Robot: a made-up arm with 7 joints. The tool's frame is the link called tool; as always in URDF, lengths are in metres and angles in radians.
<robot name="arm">
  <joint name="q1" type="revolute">
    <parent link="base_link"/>
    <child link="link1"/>
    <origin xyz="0 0 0.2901" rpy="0 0 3.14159"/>
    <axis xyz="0 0 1"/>
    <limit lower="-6.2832" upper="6.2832" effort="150" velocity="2.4"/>
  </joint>
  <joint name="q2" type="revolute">
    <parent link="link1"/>
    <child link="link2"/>
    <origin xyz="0 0 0" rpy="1.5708 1.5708 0"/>
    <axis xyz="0 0 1"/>
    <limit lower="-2.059" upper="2.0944" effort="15" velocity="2.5"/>
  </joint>
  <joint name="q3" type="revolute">
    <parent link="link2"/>
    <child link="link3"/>
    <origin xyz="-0.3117 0 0" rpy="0 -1.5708 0"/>
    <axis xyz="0 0 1"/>
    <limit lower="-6.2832" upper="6.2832" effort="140" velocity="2.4"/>
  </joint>
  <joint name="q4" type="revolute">
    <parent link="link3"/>
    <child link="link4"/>
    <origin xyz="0 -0.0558 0" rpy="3.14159 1.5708 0"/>
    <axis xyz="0 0 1"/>
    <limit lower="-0.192" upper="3.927" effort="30" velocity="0.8"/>
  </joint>
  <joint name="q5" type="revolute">
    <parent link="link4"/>
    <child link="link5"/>
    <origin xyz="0.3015 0.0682 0" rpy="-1.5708 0 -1.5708"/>
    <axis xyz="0 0 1"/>
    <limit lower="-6.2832" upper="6.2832" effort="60" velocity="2.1"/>
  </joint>
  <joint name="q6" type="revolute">
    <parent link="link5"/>
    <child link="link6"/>
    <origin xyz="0 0 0" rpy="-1.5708 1.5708 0"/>
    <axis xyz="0 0 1"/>
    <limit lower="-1.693" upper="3.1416" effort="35" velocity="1.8"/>
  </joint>
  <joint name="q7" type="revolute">
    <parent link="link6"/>
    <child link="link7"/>
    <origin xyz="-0.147 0.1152 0" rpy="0 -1.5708 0"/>
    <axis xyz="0 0 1"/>
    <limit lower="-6.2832" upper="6.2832" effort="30" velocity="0.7"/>
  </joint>
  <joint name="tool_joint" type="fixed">
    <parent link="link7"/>
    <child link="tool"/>
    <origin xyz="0 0 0" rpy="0 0 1.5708"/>
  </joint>
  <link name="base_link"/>
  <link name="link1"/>
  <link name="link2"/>
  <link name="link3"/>
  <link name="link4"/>
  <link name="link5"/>
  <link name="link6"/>
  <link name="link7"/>
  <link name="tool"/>
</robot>
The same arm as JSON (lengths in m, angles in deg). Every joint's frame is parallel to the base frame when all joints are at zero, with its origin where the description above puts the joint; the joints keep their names.
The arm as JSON. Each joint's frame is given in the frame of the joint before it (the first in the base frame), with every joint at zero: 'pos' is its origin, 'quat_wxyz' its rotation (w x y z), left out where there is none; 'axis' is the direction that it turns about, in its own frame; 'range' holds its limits. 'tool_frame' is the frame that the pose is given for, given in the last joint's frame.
{
  "length_unit": "m",
  "angle_unit": "deg",
  "joints": [
    {
      "joint": "q1",
      "pos": [
        0.0,
        0.0,
        0.2901
      ],
      "axis": "+z",
      "range": [
        -360.0,
        360.0
      ]
    },
    {
      "joint": "q2",
      "pos": [
        0.0,
        0.0,
        0.0
      ],
      "axis": "+y",
      "range": [
        -117.97,
        120.0
      ]
    },
    {
      "joint": "q3",
      "pos": [
        0.0,
        0.0,
        0.3117
      ],
      "axis": "+z",
      "range": [
        -360.0,
        360.0
      ]
    },
    {
      "joint": "q4",
      "pos": [
        0.0558,
        0.0,
        0.0
      ],
      "axis": "-y",
      "range": [
        -11.0,
        225.0
      ]
    },
    {
      "joint": "q5",
      "pos": [
        0.0682,
        0.0,
        -0.3015
      ],
      "axis": "-z",
      "range": [
        -360.0,
        360.0
      ]
    },
    {
      "joint": "q6",
      "pos": [
        0.0,
        0.0,
        0.0
      ],
      "axis": "+y",
      "range": [
        -97.0,
        180.0
      ]
    },
    {
      "joint": "q7",
      "pos": [
        0.1152,
        0.0,
        -0.147
      ],
      "axis": "-z",
      "range": [
        -360.0,
        360.0
      ]
    }
  ],
  "tool_frame": {
    "pos": [
      0.0,
      0.0,
      0.0
    ],
    "quat_wxyz": [
      0.0,
      1.0,
      -0.000006,
      -0.000002
    ]
  }
}

